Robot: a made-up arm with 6 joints. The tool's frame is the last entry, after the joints. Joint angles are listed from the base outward. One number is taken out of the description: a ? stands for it. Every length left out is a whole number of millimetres.
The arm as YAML. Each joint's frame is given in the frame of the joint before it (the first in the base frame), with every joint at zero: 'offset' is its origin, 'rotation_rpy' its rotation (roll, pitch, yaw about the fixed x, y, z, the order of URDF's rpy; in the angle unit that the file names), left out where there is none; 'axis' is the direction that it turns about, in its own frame. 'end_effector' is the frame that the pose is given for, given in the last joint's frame.
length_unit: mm
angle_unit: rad
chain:
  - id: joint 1
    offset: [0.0, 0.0, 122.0]
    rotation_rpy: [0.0, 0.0, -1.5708]
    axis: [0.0, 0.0, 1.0]
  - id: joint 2
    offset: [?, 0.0, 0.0]
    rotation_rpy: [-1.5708, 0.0, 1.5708]
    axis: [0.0, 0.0, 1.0]
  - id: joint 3
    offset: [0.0, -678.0, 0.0]
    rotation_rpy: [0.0, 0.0, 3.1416]
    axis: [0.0, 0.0, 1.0]
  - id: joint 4
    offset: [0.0, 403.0, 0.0]
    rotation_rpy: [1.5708, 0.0, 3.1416]
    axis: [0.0, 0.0, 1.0]
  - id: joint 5
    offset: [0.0, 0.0, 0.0]
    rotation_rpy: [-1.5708, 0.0, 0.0]
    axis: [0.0, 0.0, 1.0]
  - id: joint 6
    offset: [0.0, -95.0, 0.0]
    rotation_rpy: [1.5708, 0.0, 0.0]
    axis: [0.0, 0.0, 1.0]
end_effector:
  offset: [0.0, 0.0, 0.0]
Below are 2 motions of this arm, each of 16 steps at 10 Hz.
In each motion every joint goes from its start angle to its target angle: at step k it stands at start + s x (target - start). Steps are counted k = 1, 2, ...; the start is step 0. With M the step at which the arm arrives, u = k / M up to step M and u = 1 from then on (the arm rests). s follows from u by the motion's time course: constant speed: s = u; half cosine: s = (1 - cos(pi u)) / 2; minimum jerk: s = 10 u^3 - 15 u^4 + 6 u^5.
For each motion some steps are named. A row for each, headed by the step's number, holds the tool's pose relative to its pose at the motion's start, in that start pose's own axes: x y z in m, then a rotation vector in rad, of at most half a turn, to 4 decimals.
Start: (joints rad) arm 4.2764 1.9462 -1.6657 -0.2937 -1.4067 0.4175
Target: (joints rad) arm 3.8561 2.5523 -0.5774 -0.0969 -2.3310 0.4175
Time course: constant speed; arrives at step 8
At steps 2, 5, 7, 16:
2: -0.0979 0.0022 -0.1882 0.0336 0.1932 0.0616
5: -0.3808 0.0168 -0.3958 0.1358 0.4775 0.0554
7: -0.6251 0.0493 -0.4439 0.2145 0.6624 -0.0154
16: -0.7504 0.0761 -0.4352 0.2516 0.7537 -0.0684

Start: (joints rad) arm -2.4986 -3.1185 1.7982 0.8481 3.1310 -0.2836
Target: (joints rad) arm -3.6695 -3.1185 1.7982 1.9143 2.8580 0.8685
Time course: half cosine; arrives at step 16
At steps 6, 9, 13, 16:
6: -0.1094 0.0393 0.0333 0.1489 0.2305 0.1082
9: -0.1982 0.0646 0.1010 0.2514 0.4505 0.2147
13: -0.2663 0.0757 0.2061 0.3366 0.7151 0.3638
16: -0.2777 0.0755 0.2372 0.3575 0.7906 0.4116

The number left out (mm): -30.0
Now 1 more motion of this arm.
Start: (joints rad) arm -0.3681 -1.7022 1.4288 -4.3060 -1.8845 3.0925
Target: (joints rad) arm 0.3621 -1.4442 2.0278 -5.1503 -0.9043 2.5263
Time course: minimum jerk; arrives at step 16
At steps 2, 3, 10, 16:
2: -0.0067 0.0007 0.0092 0.0060 -0.0072 -0.0194
3: -0.0202 0.0028 0.0278 0.0180 -0.0227 -0.0596
10: -0.2121 0.1899 0.3336 0.1993 -0.6371 -1.0060
16: -0.2296 0.3158 0.3893 0.2712 -1.0796 -1.3416

